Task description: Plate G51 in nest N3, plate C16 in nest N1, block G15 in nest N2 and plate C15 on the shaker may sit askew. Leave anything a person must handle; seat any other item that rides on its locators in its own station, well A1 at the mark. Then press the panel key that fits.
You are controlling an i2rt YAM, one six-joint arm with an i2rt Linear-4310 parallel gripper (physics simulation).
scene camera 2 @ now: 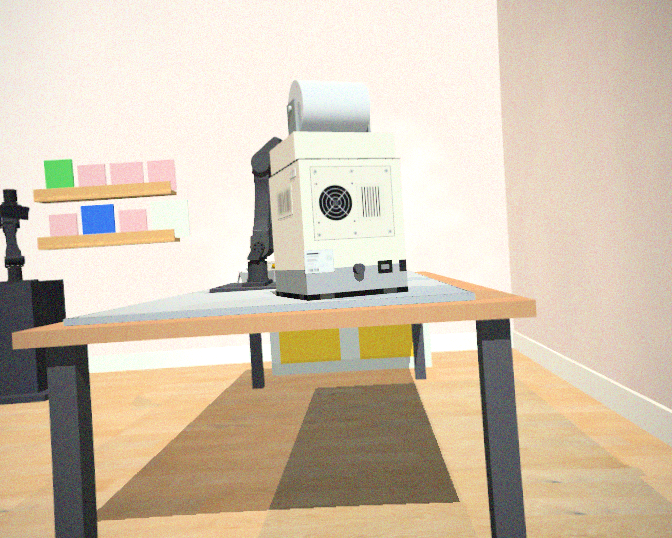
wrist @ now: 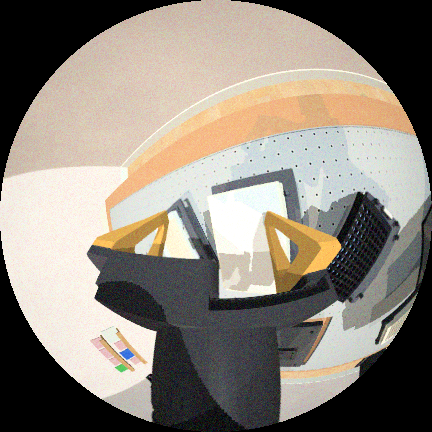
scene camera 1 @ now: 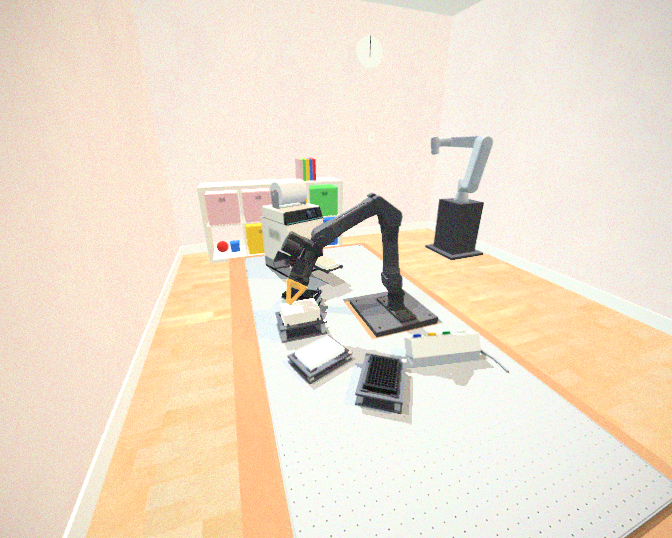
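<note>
My gripper [scene camera 1: 290, 300] [wrist: 216, 215] is open, its orange fingers just above a thick white item [scene camera 1: 300, 312] [wrist: 239, 220] on a raised dark nest. In the wrist view the nest [wrist: 296, 200] shows along two sides of that item. A flat white plate [scene camera 1: 320, 353] [wrist: 181, 239] lies on a low dark holder. A black plate with many wells [scene camera 1: 383, 374] stands on the nearest dark nest. Another black well plate [wrist: 365, 245] shows at the right in the wrist view, partly behind a finger. Labels, the A1 marks and exact seating are too small to tell.
The key panel [scene camera 1: 442, 350] has blue, yellow, green and white keys, near the arm's base plate [scene camera 1: 364, 313]. A tall cream machine [scene camera 1: 274, 238] [scene camera 2: 347, 224] stands at the far end, with a cream plate [scene camera 1: 328, 262] [wrist: 396, 327] before it. Another arm stands on a black pedestal [scene camera 1: 458, 226].
</note>
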